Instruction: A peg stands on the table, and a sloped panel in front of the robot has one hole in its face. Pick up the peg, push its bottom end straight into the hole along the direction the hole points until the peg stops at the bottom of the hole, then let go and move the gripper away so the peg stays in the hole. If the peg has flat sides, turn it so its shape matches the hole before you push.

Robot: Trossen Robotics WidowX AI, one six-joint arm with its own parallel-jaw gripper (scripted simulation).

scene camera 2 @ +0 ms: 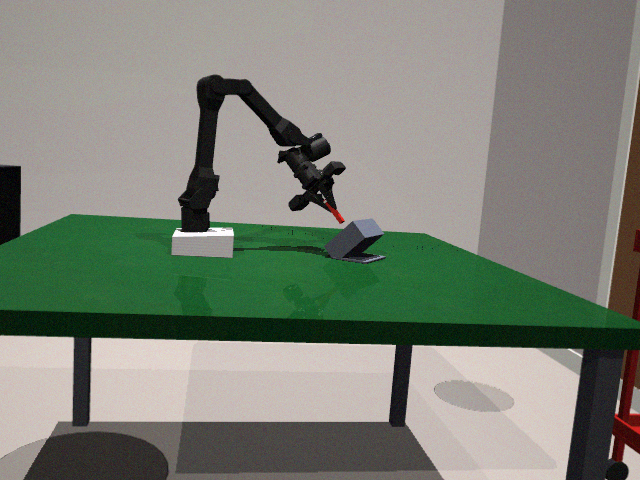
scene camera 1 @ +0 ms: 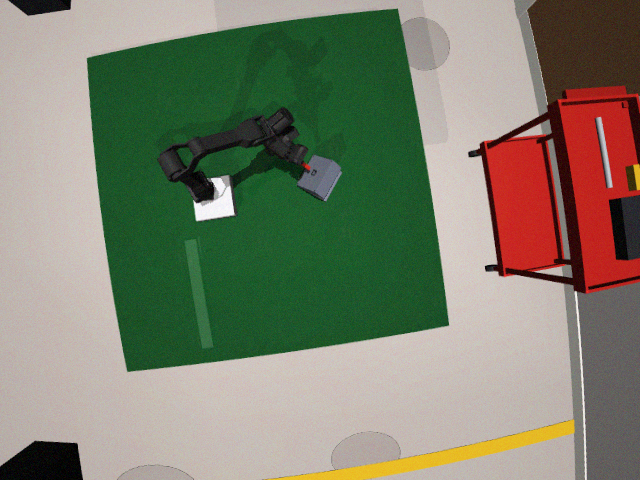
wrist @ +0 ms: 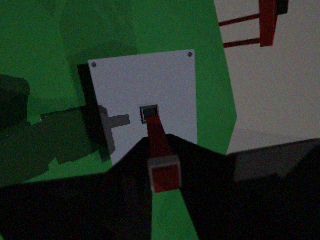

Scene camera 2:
my gripper: 333,210
grey sloped panel: 359,235
